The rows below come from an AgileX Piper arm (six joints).
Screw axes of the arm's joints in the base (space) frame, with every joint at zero. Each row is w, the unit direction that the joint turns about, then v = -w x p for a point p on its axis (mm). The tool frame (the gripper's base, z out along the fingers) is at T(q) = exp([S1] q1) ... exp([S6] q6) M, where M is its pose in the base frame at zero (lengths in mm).
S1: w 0 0 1 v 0.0 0.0 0.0
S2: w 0 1 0 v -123.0 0.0 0.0
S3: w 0 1 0 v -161.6 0.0 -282.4
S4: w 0.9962 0 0.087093 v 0.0 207.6 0.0
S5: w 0 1 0 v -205.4 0.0 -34.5
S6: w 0.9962 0 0.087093 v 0.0 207.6 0.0
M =
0.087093 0 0.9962 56.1
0 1 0 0.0
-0.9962 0 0.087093 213.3
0 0 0 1
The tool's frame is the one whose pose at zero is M.
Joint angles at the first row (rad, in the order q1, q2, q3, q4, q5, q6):
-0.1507, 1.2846, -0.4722, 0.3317, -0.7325, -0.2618
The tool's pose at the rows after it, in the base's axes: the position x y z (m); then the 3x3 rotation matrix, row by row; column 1 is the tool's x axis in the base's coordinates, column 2 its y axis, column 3 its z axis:
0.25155, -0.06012, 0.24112; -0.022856, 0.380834, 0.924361; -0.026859, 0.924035, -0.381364; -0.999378, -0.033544, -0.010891
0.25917, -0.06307, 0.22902; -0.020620, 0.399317, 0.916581; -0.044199, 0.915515, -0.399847; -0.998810, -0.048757, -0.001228
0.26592, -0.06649, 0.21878; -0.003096, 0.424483, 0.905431; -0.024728, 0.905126, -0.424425; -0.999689, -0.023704, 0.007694
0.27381, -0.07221, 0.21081; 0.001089, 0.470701, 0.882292; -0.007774, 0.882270, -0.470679; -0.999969, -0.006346, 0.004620
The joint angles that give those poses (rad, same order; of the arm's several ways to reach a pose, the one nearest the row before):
-0.1507, 1.3626, -0.4722, 0.3319, -0.8200, -0.2618
-0.1507, 1.4374, -0.4722, 0.3340, -0.9045, -0.2597
-0.1508, 1.5040, -0.4784, 0.3496, -0.9757, -0.2276
-0.1507, 1.5646, -0.5022, 0.4019, -1.0178, -0.2276

